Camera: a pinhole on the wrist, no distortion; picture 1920 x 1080 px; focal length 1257.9 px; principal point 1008.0 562.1 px. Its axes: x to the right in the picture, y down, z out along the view. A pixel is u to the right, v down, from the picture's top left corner.
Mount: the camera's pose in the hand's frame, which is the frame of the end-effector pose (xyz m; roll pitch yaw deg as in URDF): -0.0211 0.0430 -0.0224 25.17 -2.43 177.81
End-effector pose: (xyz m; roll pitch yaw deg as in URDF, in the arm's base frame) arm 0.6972 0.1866 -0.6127 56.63 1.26 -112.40
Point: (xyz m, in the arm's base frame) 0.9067 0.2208 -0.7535
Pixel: behind the camera
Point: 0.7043 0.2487 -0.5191
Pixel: 1666 786
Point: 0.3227 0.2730 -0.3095
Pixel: outside the picture
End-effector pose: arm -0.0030 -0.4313 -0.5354 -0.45 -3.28 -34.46
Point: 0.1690 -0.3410 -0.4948
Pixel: outside the picture
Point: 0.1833 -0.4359 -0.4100
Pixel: outside the picture
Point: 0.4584 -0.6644 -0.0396
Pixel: outside the picture
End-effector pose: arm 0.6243 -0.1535 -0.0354 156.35 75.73 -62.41
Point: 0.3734 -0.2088 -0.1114
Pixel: 683 292
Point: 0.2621 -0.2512 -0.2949
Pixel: 254 269
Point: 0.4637 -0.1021 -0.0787
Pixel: 830 1028
